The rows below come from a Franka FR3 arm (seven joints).
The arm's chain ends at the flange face. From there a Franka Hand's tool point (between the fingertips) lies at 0.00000 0.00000 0.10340 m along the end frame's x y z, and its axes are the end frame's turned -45 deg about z.
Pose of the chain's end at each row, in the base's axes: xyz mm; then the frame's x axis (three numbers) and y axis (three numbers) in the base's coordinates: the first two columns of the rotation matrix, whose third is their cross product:
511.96 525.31 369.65 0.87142 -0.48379 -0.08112 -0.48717 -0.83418 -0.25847
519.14 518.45 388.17 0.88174 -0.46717 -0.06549 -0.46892 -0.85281 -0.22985
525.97 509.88 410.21 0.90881 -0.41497 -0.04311 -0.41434 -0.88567 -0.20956
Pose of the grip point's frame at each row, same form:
517.89 552.69 270.12 0.96067 0.24776 0.12541 0.27171 -0.93195 -0.24013
524.47 542.58 287.77 0.95506 0.27269 0.11622 0.29191 -0.93337 -0.20884
531.01 531.42 309.20 0.93561 0.33284 0.11770 0.34964 -0.91969 -0.17866

